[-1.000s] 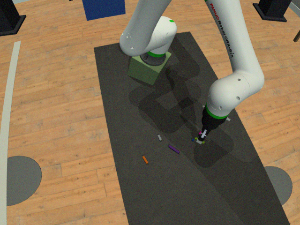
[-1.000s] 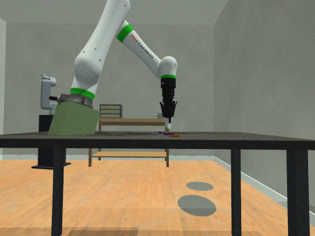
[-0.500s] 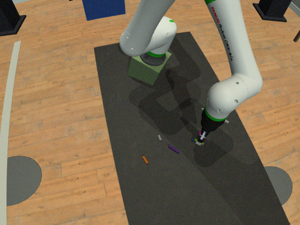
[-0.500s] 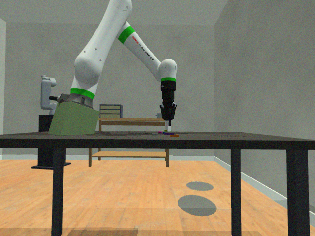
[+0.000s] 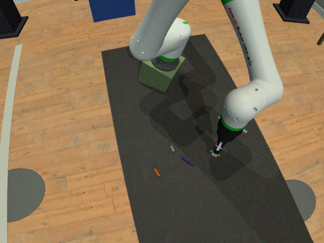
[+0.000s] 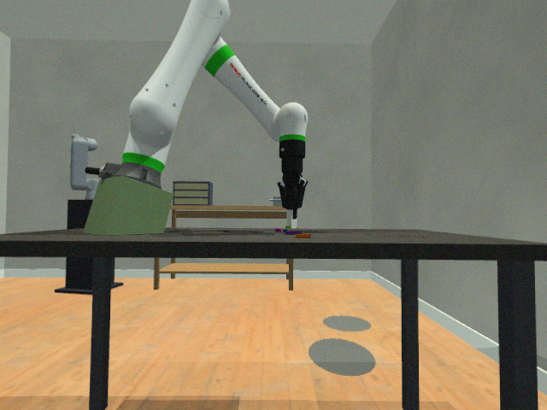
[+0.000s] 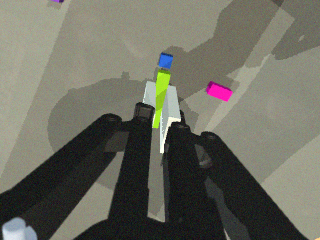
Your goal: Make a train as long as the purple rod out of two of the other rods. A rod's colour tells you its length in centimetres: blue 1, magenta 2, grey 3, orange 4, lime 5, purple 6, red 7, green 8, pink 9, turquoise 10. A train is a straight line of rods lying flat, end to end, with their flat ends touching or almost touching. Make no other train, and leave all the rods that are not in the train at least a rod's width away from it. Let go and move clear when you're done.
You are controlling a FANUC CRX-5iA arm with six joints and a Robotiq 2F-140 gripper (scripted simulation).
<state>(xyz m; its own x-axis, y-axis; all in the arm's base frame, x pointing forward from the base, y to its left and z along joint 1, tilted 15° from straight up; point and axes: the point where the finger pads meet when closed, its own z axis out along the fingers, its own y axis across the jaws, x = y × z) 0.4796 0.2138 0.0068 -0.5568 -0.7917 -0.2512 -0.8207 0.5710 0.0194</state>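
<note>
The lime rod lies 3 cm below my hand. The rest, counted from my hand: magenta rod: 5 cm behind, 2 cm to the left, 4 cm below; then blue rod: 2 cm behind, 3 cm to the right, 4 cm below; then purple rod: 3 cm ahead, 13 cm to the right, 4 cm below.
</note>
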